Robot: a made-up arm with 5 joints.
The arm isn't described. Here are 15 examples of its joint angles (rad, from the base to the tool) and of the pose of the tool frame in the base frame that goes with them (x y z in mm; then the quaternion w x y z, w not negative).
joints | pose
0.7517 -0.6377 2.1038 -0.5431 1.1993 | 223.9 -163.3 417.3 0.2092 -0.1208 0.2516 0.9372
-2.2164 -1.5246 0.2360 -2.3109 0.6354 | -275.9 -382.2 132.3 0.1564 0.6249 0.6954 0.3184
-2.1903 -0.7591 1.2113 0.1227 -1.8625 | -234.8 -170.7 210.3 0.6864 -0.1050 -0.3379 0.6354
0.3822 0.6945 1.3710 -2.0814 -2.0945 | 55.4 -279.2 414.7 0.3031 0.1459 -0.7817 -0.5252
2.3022 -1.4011 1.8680 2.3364 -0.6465 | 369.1 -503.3 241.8 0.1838 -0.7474 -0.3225 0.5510
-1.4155 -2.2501 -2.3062 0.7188 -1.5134 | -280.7 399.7 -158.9 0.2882 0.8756 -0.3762 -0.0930
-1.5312 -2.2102 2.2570 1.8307 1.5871 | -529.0 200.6 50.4 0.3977 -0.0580 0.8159 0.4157
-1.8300 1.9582 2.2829 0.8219 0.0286 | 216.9 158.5 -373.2 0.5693 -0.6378 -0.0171 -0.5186
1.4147 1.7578 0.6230 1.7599 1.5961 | -389.5 173.3 40.4 0.2050 -0.0614 0.9331 -0.2891
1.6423 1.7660 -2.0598 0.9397 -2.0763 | -323.8 -306.2 22.1 0.7843 -0.4168 -0.4443 -0.1166
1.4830 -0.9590 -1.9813 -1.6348 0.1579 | 468.7 -162.8 -63.8 0.3685 0.1570 -0.5751 0.7133
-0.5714 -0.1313 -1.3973 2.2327 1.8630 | -10.0 578.1 420.8 0.3605 0.1724 -0.8752 0.2726
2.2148 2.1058 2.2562 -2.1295 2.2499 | -455.5 -2.5 -347.2 0.4365 -0.6059 0.4782 -0.4623
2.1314 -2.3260 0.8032 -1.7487 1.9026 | 443.4 -228.5 -176.9 0.3685 -0.4551 -0.6936 -0.4195
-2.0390 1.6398 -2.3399 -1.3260 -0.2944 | 46.8 343.7 255.3 0.3097 -0.8193 0.4167 0.2432
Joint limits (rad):
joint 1: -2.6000..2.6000
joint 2: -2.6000..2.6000
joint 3: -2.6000..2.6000
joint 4: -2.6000..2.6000
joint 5: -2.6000..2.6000
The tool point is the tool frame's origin. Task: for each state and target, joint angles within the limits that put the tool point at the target. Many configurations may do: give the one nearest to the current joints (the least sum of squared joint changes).
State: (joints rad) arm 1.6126 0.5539 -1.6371 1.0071 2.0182
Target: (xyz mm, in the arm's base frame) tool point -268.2 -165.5 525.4
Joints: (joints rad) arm 2.1826 1.2319 -1.4839 1.1983 1.7433
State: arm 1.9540 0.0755 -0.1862 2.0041 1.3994
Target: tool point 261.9 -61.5 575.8
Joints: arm 2.1765 0.3157 -0.3143 1.9742 1.4771
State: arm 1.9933 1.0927 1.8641 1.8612 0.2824
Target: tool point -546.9 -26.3 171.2
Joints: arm 1.6258 0.9392 1.8786 1.7450 0.3746
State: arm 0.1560 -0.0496 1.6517 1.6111 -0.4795
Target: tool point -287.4 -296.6 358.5
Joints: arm 0.5729 0.6973 1.6676 1.2787 -0.3374
